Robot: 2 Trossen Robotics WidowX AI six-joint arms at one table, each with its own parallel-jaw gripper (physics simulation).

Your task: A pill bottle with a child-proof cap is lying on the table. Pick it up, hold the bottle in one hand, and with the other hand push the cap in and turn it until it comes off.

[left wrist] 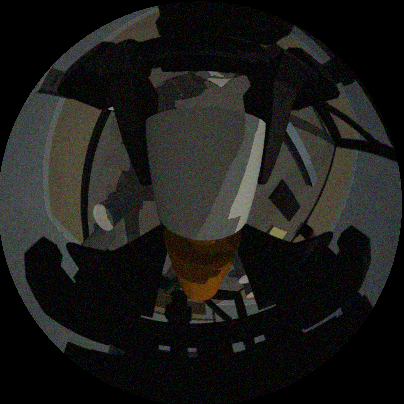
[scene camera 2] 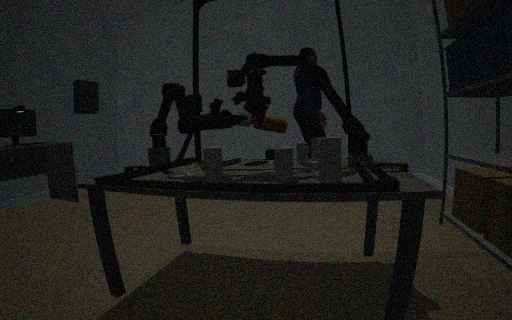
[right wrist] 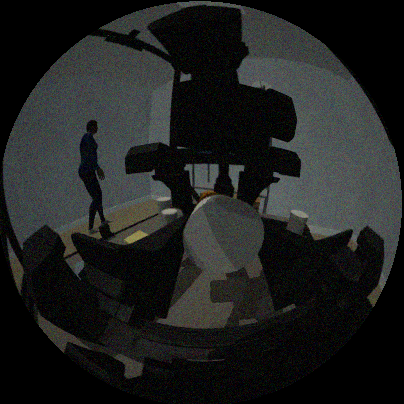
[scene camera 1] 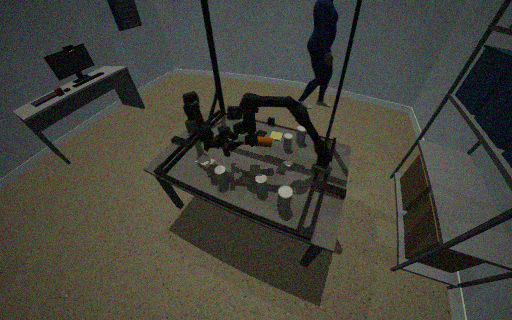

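Note:
The pill bottle has an orange body [scene camera 1: 264, 141] [scene camera 2: 271, 124] [left wrist: 202, 272] and a wide white-grey cap [left wrist: 200, 170] [right wrist: 223, 235]. It is held above the table, lying roughly sideways, its body toward the picture's right in both scene views. My left gripper [scene camera 2: 257, 120] [left wrist: 200, 225] points down and is shut on the bottle by the cap end of its body. My right gripper [scene camera 2: 246, 120] [right wrist: 219, 220] comes in level from the picture's left. Its fingers stand along both sides of the cap and are shut on it. The cap is mostly hidden by dark fingers in the scene views.
Several white-topped cylinders stand on the table [scene camera 1: 240, 197], including a tall one [scene camera 1: 285, 192] [scene camera 2: 329, 160] near the front edge and one [scene camera 1: 220, 170] [scene camera 2: 212, 162] at the front left. A yellow pad [scene camera 1: 276, 135] [right wrist: 136, 237] lies behind the bottle. Dark frame posts [scene camera 1: 212, 50] rise from the table.

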